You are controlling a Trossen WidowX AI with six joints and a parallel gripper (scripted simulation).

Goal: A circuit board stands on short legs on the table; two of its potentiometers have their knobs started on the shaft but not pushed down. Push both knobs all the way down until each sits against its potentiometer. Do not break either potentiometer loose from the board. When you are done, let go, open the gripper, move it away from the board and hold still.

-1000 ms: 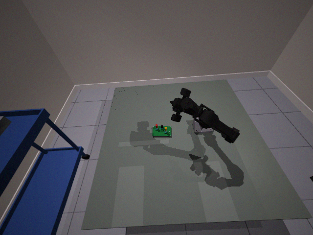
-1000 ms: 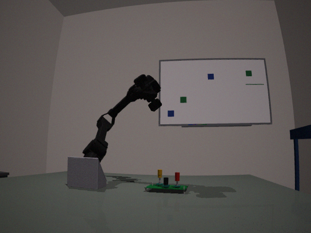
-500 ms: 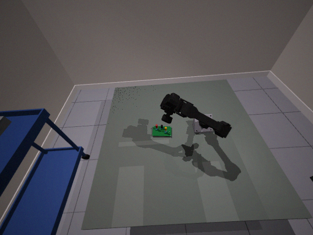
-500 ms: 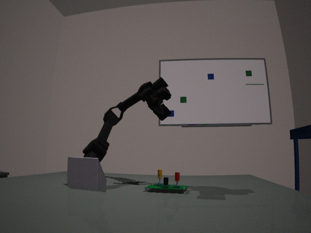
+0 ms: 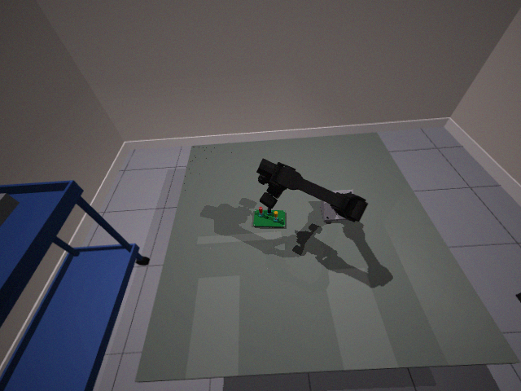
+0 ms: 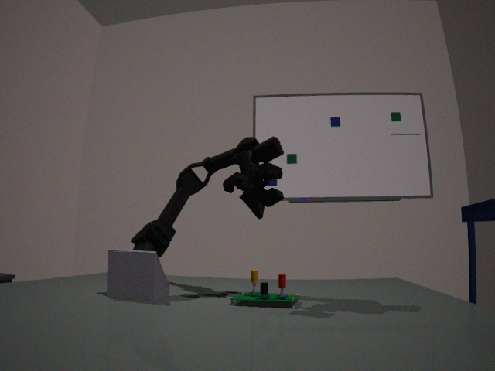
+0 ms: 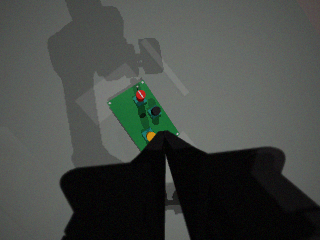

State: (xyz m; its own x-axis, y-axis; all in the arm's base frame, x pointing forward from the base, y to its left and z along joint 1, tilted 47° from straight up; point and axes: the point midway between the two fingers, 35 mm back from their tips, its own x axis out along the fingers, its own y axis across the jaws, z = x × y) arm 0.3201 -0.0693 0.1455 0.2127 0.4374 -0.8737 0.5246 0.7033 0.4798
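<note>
Now: gripper tip 15 cm above the yellow knob and 1 cm past it. Round my gripper tip: red knob 16 cm below, 6 cm ahead, 3 cm to the right.
</note>
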